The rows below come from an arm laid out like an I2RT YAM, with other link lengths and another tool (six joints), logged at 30 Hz.
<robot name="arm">
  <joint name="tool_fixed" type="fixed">
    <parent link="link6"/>
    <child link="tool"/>
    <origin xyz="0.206 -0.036 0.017" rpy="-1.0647 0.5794 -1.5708"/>
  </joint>
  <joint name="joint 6" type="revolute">
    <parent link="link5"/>
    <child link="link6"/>
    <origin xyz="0.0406 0 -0.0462" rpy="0 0 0"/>
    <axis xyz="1 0 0"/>
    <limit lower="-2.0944" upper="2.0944"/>
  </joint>
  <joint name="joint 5" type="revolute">
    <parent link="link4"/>
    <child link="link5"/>
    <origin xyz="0.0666 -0.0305 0.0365" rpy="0 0 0"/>
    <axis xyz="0 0 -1"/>
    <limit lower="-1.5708" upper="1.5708"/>
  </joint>
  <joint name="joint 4" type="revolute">
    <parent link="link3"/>
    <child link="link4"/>
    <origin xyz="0.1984 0.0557 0.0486" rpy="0 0 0"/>
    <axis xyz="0 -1 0"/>
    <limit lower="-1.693" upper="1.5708"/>
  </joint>
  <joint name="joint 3" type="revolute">
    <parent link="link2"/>
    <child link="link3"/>
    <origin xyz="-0.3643 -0.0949 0" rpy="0 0 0"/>
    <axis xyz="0 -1 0"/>
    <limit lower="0" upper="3.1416"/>
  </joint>
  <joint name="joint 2" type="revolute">
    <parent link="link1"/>
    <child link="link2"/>
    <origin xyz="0.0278 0.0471 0.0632" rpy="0 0 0"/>
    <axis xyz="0 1 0"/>
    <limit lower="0" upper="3.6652"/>
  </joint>
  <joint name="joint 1" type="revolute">
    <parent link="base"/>
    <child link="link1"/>
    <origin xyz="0 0 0.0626" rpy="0 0 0"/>
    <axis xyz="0 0 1"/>
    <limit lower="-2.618" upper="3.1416"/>
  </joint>
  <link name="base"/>
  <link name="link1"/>
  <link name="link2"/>
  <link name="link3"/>
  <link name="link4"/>
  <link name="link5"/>
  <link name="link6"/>
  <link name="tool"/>
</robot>
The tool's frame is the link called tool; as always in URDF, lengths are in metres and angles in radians.
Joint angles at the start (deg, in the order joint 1, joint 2, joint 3, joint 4, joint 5, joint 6): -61.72 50.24 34.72 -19.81 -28.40 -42.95
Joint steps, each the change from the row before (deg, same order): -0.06 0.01 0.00 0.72 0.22 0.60; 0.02 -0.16 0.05 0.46 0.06 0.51; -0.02 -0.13 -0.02 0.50 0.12 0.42; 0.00 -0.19 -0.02 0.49 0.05 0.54; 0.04 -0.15 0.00 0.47 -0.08 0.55; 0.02 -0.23 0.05 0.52 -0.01 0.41; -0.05 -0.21 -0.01 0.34 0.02 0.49; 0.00 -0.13 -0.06 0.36 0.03 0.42; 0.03 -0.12 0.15 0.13 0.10 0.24; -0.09 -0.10 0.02 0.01 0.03 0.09; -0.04 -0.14 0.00 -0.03 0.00 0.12; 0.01 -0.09 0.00 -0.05 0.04 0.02; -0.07 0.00 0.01 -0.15 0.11 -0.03
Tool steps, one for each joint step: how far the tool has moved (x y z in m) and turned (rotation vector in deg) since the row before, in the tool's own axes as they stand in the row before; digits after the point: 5 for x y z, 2 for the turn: 0.00202 -0.00303 0.00121 0.59 0.47 0.08; 0.00048 -0.00293 0.00061 0.57 0.21 0.10; 0.00090 -0.00247 0.00056 0.52 0.26 0.02; 0.00046 -0.00264 0.00045 0.57 0.23 0.14; -0.00024 -0.00259 0.00064 0.55 0.08 0.23; -0.00008 -0.00357 0.00065 0.70 0.06 -0.01; 0.00037 -0.00219 0.00010 0.48 0.23 0.17; 0.00028 -0.00155 0.00025 0.37 0.17 0.16; 0.00022 -0.00218 0.00029 0.34 0.11 -0.02; 0.00041 -0.00063 -0.00026 0.12 0.14 0.00; 0.00000 -0.00040 -0.00042 0.10 0.08 0.05; -0.00004 -0.00010 -0.00031 0.03 0.03 -0.02; 0.00073 0.00058 -0.00040 -0.12 0.17 -0.02
